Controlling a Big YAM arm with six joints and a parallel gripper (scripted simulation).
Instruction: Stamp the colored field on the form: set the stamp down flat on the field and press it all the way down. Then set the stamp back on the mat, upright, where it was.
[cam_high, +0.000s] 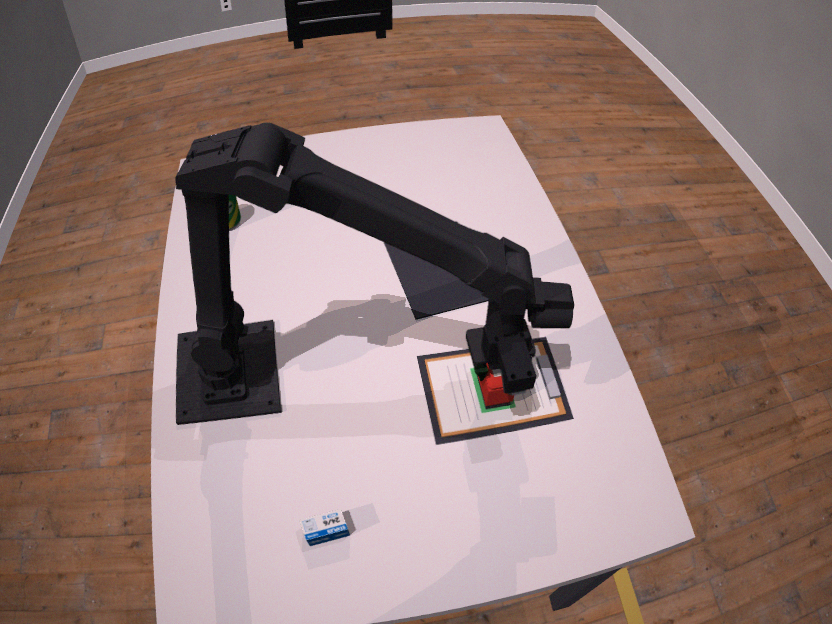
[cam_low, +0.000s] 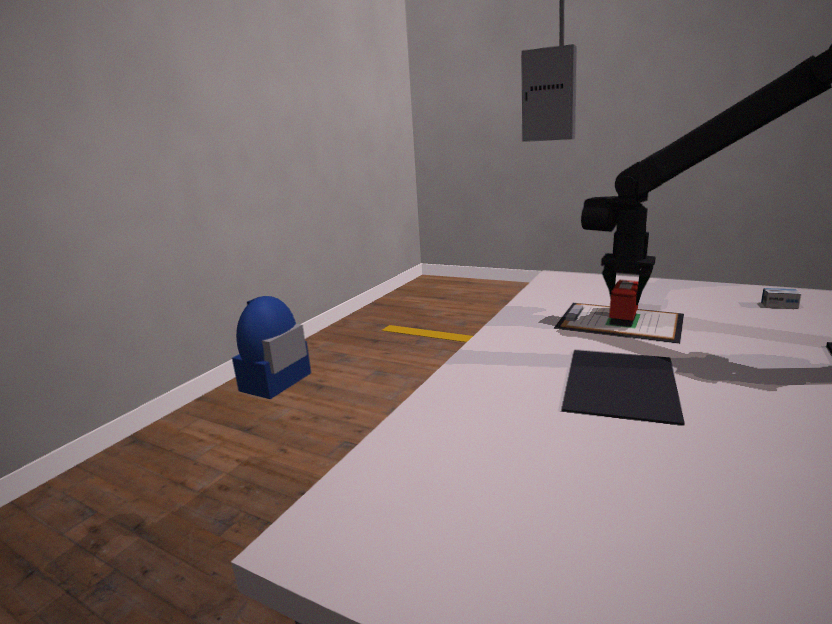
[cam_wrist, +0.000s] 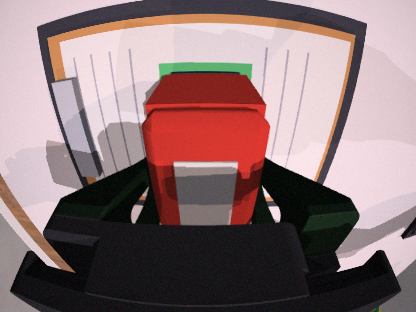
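Right now my hand is 1 cm above the stamp. From my hand the other things lie so: dark mat (30 cm to the left, 5 cm below, 3 cm behind); clipboard (5 cm below, 2 cm ahead); white box (33 cm behind, 21 cm to the right, 3 cm below).
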